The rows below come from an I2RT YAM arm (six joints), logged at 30 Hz.
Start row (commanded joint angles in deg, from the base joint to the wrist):
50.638, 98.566, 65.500, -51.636, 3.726, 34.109
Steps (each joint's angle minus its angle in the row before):
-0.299, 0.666, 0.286, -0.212, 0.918, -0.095
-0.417, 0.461, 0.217, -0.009, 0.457, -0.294
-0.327, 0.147, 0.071, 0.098, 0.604, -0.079
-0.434, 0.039, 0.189, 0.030, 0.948, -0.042
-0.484, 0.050, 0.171, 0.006, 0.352, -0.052
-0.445, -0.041, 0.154, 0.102, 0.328, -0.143
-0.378, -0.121, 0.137, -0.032, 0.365, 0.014
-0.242, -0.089, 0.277, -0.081, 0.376, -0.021
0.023, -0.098, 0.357, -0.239, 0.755, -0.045
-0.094, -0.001, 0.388, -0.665, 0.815, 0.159
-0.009, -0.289, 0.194, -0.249, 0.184, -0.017
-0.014, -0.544, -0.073, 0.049, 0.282, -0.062
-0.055, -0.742, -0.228, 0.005, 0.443, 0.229
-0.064, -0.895, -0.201, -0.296, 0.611, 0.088
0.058, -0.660, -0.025, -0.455, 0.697, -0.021
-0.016, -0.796, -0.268, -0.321, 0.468, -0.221
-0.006, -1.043, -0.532, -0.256, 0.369, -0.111
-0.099, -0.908, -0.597, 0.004, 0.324, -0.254
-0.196, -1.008, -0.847, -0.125, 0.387, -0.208
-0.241, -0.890, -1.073, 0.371, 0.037, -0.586
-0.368, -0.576, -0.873, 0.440, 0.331, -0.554
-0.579, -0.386, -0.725, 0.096, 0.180, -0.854
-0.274, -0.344, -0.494, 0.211, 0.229, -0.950
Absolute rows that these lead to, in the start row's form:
50.339, 99.232, 65.786, -51.848, 4.644, 34.014
49.922, 99.693, 66.003, -51.857, 5.101, 33.720
49.595, 99.840, 66.074, -51.759, 5.705, 33.641
49.161, 99.879, 66.263, -51.729, 6.653, 33.599
48.677, 99.929, 66.434, -51.723, 7.005, 33.547
48.232, 99.888, 66.588, -51.621, 7.333, 33.404
47.854, 99.767, 66.725, -51.653, 7.698, 33.418
47.612, 99.678, 67.002, -51.734, 8.074, 33.397
47.635, 99.580, 67.359, -51.973, 8.829, 33.352
47.541, 99.579, 67.747, -52.638, 9.644, 33.511
47.532, 99.290, 67.941, -52.887, 9.828, 33.494
47.518, 98.746, 67.868, -52.838, 10.110, 33.432
47.463, 98.004, 67.640, -52.833, 10.553, 33.661
47.399, 97.109, 67.439, -53.129, 11.164, 33.749
47.457, 96.449, 67.414, -53.584, 11.861, 33.728
47.441, 95.653, 67.146, -53.905, 12.329, 33.507
47.435, 94.610, 66.614, -54.161, 12.698, 33.396
47.336, 93.702, 66.017, -54.157, 13.022, 33.142
47.140, 92.694, 65.170, -54.282, 13.409, 32.934
46.899, 91.804, 64.097, -53.911, 13.446, 32.348
46.531, 91.228, 63.224, -53.471, 13.777, 31.794
45.952, 90.842, 62.499, -53.375, 13.957, 30.940
45.678, 90.498, 62.005, -53.164, 14.186, 29.990

